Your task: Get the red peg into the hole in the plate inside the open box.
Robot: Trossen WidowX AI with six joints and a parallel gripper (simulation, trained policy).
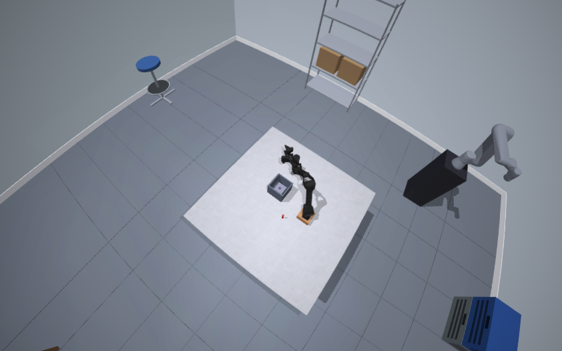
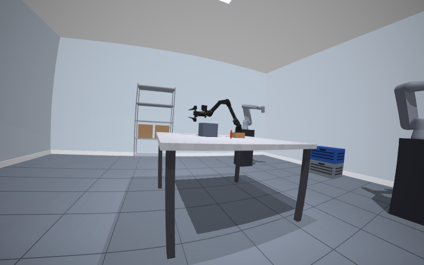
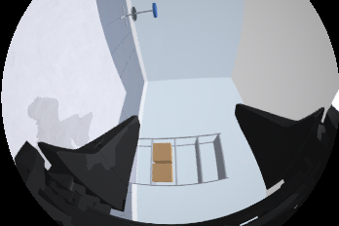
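My gripper tip is now 470 mm to the right of the red peg, 320 mm past it and 210 mm above it. From my gripper tip the other things lie so: grey plate: 270 mm to the left, 200 mm below, 150 mm behind.
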